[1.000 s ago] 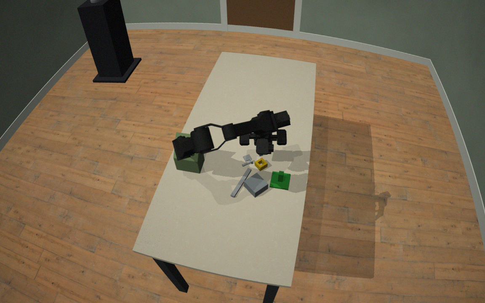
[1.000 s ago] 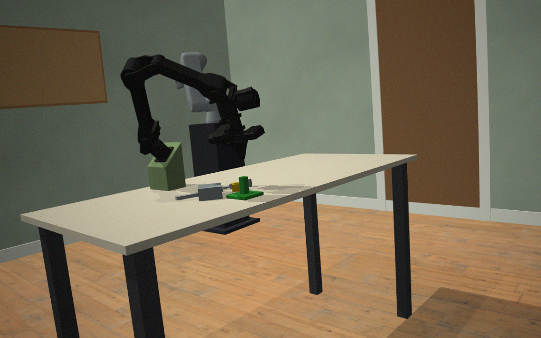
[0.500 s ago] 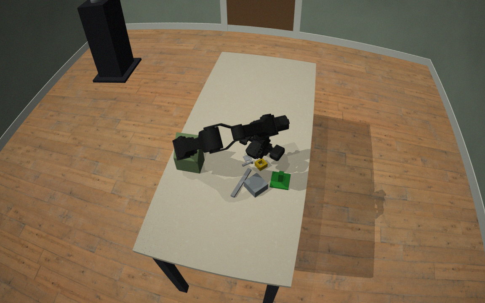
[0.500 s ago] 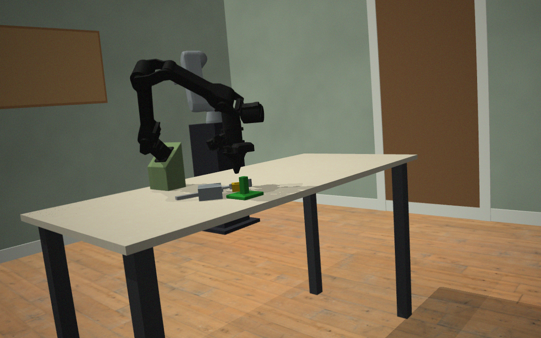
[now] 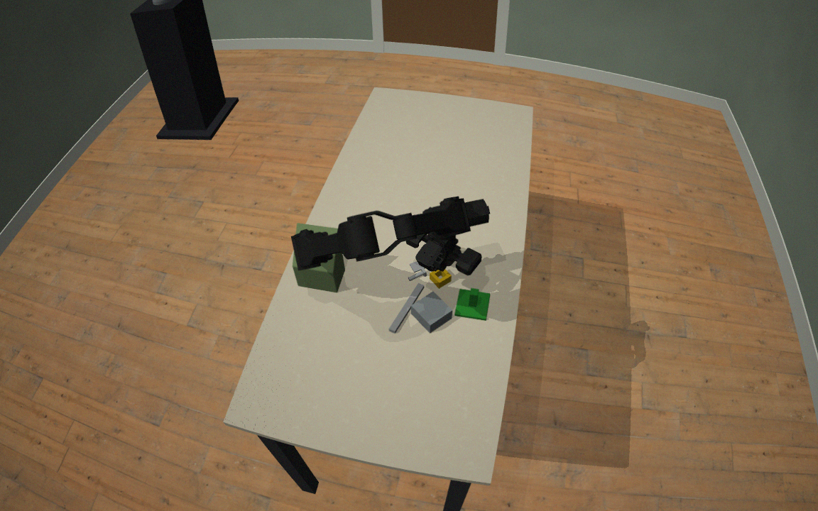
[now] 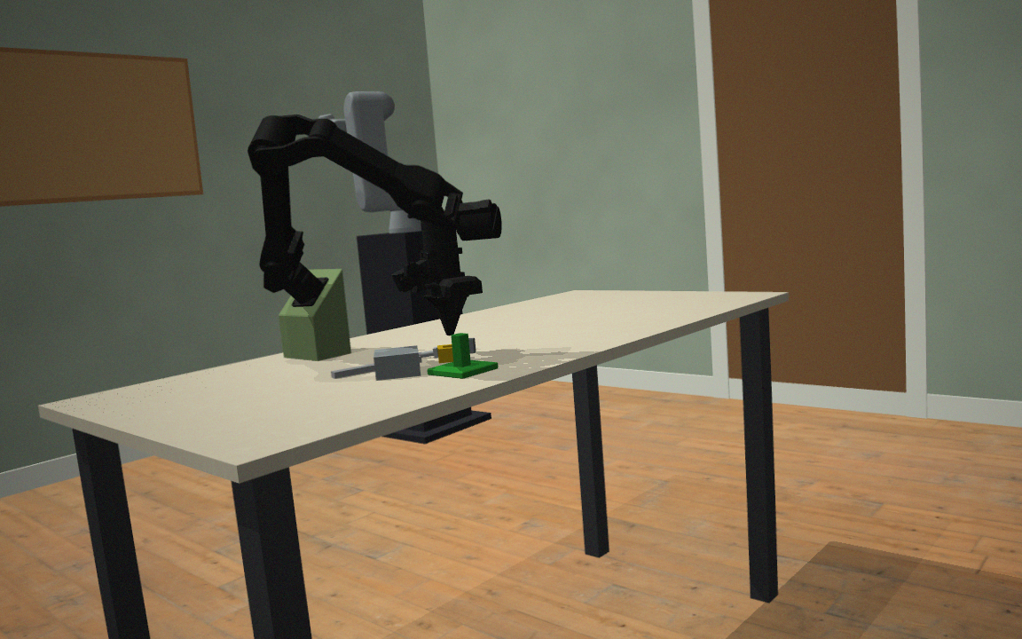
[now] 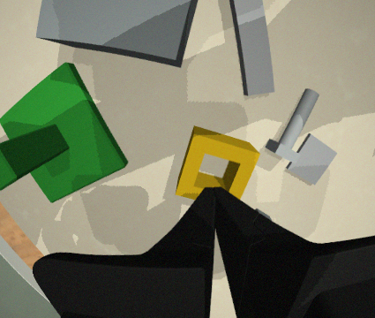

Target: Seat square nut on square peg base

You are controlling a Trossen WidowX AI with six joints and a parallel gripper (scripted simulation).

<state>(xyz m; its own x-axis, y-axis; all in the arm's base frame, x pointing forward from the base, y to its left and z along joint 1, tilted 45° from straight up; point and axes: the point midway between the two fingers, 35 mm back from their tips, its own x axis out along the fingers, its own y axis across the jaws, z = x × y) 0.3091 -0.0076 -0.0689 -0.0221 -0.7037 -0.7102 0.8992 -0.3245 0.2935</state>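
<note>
Now: hand 60 mm past the bolt, 10 mm to the right of it and 70 mm above it. From my hand the other things lie so: grey bar: 70 mm behind, 100 mm to the right, 70 mm below; grey block: 10 mm behind, 120 mm to the right, 60 mm below; grey cube: 10 mm behind, 60 mm to the left, 60 mm below.
</note>
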